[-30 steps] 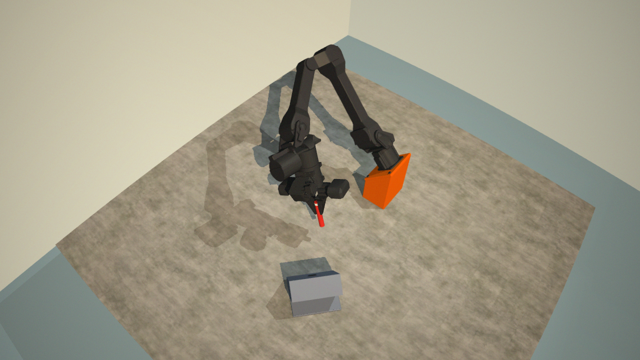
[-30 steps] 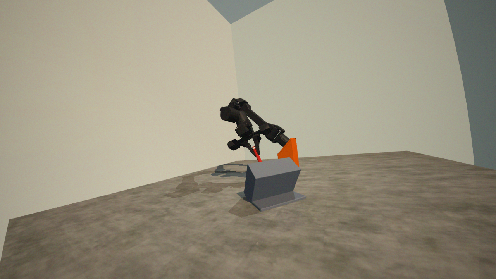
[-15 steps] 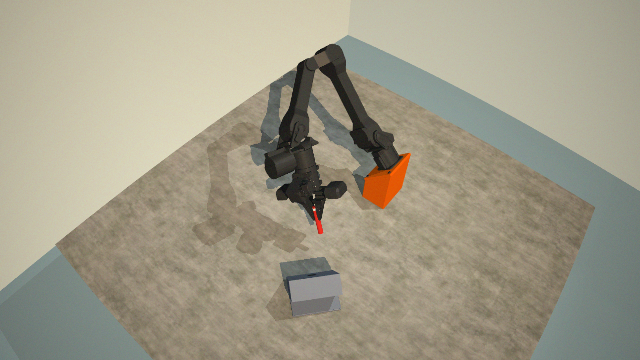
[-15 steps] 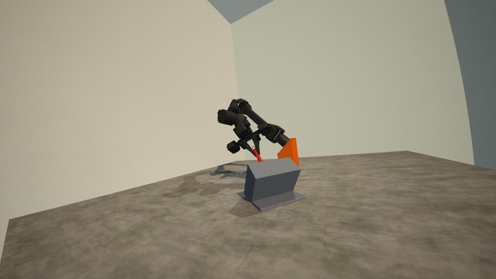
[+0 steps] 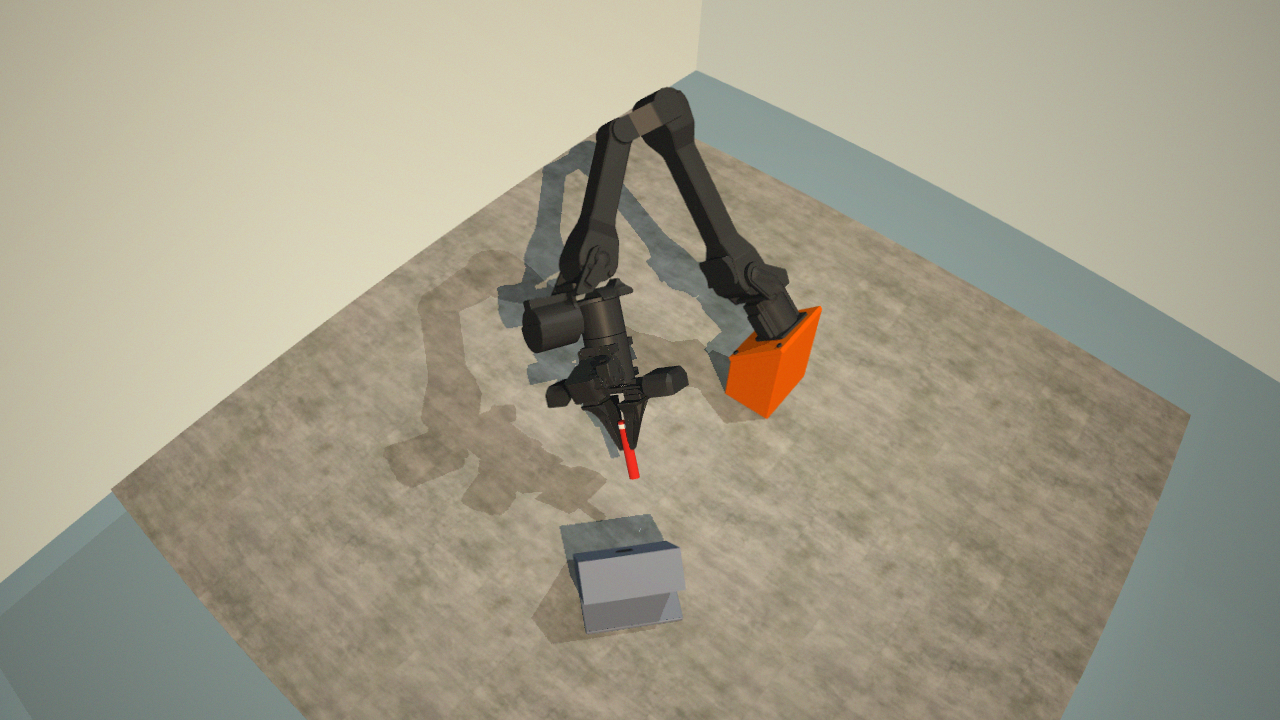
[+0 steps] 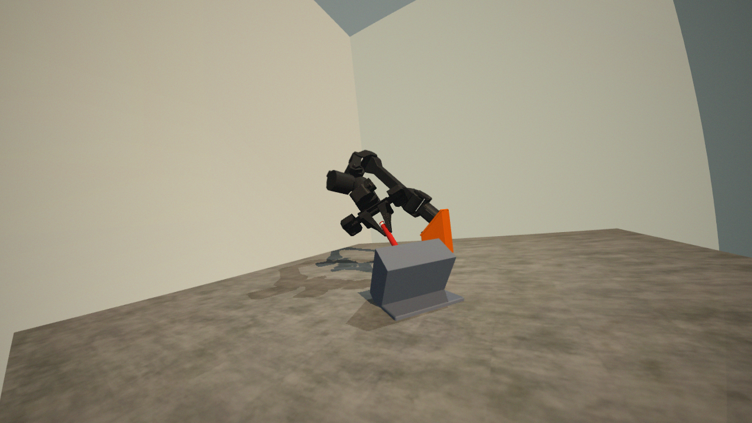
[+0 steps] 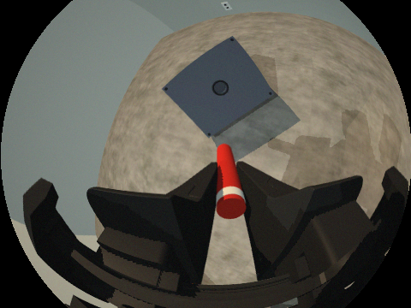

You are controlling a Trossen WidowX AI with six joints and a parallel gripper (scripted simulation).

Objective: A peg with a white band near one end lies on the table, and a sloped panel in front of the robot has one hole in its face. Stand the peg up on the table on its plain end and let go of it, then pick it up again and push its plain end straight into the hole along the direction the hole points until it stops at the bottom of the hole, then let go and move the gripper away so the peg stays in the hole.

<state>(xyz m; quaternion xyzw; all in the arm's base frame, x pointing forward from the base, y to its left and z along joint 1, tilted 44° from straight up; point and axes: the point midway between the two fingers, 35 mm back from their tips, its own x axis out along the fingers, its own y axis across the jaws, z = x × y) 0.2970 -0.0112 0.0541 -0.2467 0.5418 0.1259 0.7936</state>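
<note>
My gripper tip is now 110 mm short of the grey sloped panel, 100 mm to the right of it and 70 mm above it. The rest, counted from my gripper tip: grey foot plate 120 mm to the left, 120 mm ahead, 110 mm below; red peg 10 mm to the right, 10 mm behind, 10 mm above.
</note>
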